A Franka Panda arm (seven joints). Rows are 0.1 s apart.
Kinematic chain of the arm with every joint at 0, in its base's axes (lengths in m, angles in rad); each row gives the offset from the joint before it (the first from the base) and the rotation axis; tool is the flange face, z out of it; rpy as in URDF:
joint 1: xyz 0 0 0.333 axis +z
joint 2: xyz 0 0 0 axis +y
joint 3: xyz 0 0 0.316 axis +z
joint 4: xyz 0.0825 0 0 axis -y
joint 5: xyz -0.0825 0 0.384 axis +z
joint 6: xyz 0 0 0 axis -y
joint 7: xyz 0.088 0 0 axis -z
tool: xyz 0 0 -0.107 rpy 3.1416 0 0
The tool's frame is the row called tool.
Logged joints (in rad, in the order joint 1, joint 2, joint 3, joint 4, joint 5, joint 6, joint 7), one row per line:
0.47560 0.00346 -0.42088 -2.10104 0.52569 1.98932 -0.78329
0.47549 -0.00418 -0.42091 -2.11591 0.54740 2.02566 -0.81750
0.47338 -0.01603 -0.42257 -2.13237 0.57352 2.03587 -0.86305
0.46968 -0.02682 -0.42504 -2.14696 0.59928 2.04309 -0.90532
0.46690 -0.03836 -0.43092 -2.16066 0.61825 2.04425 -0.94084
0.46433 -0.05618 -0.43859 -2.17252 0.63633 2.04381 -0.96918
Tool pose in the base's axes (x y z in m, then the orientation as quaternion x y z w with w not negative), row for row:
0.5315 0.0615 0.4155 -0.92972 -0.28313 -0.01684 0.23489
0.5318 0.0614 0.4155 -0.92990 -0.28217 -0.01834 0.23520
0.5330 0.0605 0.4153 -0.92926 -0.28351 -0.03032 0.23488
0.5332 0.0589 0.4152 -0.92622 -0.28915 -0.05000 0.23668
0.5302 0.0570 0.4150 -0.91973 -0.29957 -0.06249 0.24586
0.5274 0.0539 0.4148 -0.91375 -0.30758 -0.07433 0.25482
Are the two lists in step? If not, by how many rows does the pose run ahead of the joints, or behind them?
The pose runs 2 rows behind the joints: the pose in row i belongs to the joints in row i - 2.
